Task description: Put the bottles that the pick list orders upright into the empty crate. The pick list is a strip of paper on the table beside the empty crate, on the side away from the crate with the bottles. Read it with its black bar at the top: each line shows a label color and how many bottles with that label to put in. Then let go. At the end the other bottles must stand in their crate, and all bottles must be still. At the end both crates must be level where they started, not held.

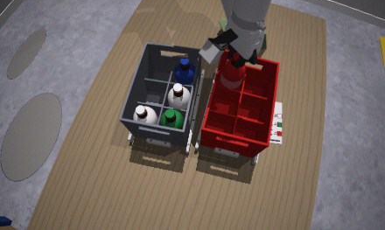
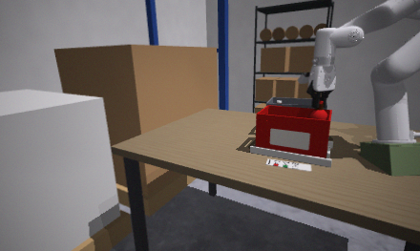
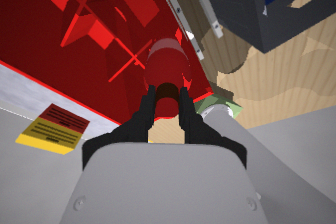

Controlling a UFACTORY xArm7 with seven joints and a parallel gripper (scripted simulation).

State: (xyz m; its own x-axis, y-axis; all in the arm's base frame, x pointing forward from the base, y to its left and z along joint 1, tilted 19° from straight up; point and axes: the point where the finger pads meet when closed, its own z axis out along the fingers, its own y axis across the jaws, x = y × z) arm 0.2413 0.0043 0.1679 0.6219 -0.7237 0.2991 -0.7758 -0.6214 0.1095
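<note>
Right now the red-label bottle is 7 cm below my hand. From my hand the other things lie so: red crate 9 cm ahead, 3 cm to the left, 13 cm below; blue-label bottle 1 cm behind, 15 cm to the right, 13 cm below; grey crate 8 cm ahead, 21 cm to the right, 13 cm below.
</note>
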